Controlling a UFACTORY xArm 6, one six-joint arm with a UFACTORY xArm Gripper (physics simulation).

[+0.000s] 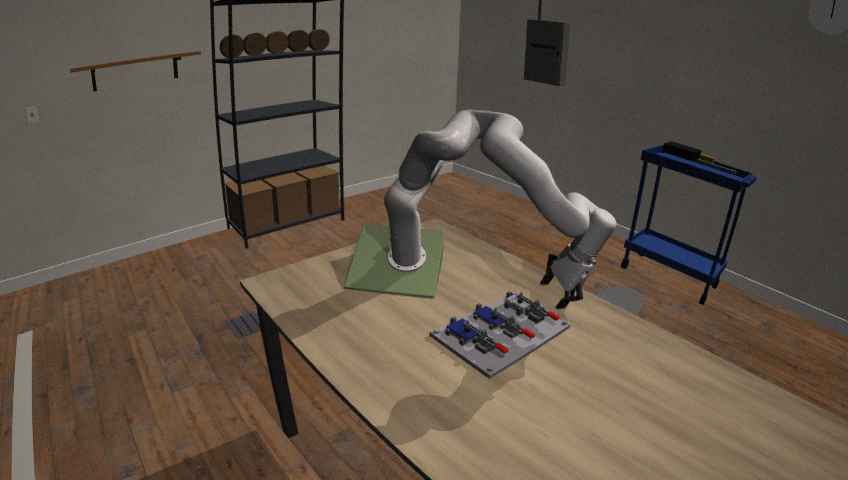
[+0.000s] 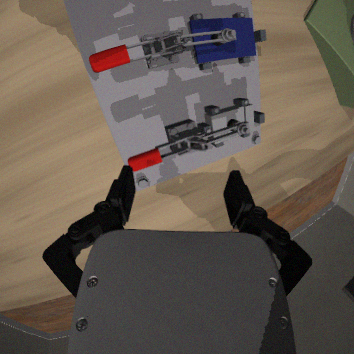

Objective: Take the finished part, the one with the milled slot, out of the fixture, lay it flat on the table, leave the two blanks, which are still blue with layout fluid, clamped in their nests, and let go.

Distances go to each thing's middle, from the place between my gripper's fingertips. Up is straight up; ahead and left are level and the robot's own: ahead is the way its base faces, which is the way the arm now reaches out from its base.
Labels:
Now: hand 110 mm past the finished part [image 2: 218,120], 80 mm above it and 20 mm to the left of it. The rest, counted from my hand: grey fixture plate [image 1: 520,346] (120 mm to the right, 100 mm below, 50 mm behind).

